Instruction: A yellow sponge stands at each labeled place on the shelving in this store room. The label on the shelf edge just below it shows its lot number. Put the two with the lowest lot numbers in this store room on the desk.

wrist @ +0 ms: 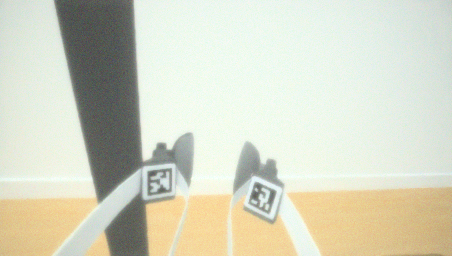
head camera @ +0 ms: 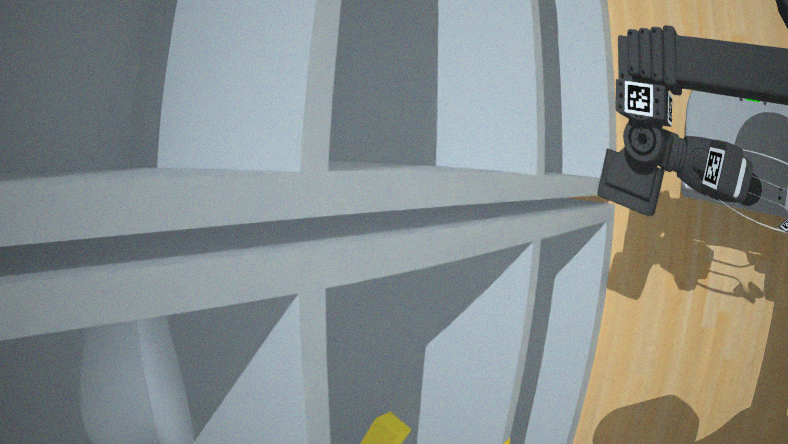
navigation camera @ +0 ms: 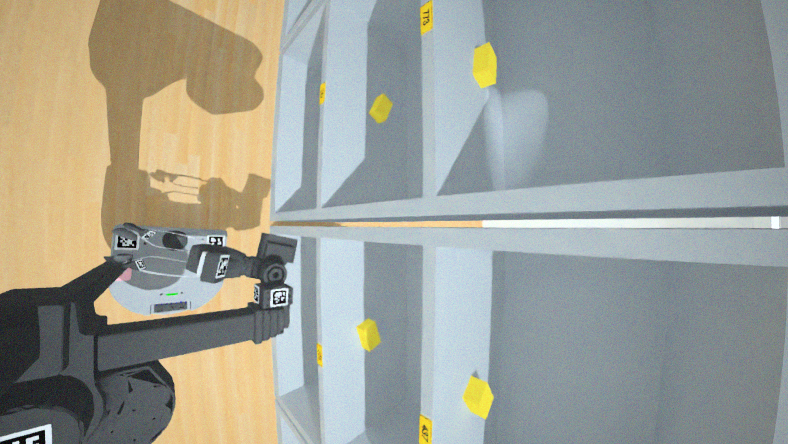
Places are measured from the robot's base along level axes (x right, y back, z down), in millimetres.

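Where they show: gripper, fingertip midpoint: [wrist: 216, 155] [navigation camera: 109, 243]; robot's base at its link origin: [navigation camera: 174, 239].
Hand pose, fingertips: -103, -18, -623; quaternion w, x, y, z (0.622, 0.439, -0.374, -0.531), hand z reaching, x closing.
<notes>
Things, the pixels of their centre, and the offset from my fingertips, as dx, dy, dz. "spot": a spot on its surface instead. Level surfaces: height alone.
- Grey shelving at a spot on its surface: [head camera: 313, 364] spot: +479, -199, -353
- top label at a spot on its surface: [navigation camera: 426, 17] spot: +455, -543, -352
- bottom label at a spot on its surface: [navigation camera: 425, 429] spot: +514, +383, -352
- sponge at the middle of its body: [head camera: 385, 437] [navigation camera: 381, 108] +711, -585, +67
- Wooden floor at its surface level: dz +623
Grey shelving [head camera: 313, 364] [navigation camera: 429, 137] shows in the head and navigation views. In the navigation view, yellow sponges stand at upper right [navigation camera: 484, 65], upper middle [navigation camera: 381, 108], lower middle [navigation camera: 368, 334] and lower right [navigation camera: 478, 397]. The top label [navigation camera: 426, 17] reads 773. The bottom label [navigation camera: 425, 429] is cut off and seems to read 437. Two narrow labels [navigation camera: 322, 93] [navigation camera: 319, 354] are unreadable. In the head view, part of a sponge [head camera: 386, 429] shows at the bottom. My gripper [navigation camera: 125, 244] [wrist: 216, 155] is open and empty, away from the shelving over my base. The desk does not show.
My arm [navigation camera: 181, 336] reaches toward the shelf fronts, and the wrist is very near their edge. A narrow gap [navigation camera: 386, 223] separates two shelf units. Wooden floor [head camera: 661, 341] [navigation camera: 49, 137] lies beside them. In the wrist view, a dark bar [wrist: 102, 85] stands before a white wall [wrist: 325, 75].
</notes>
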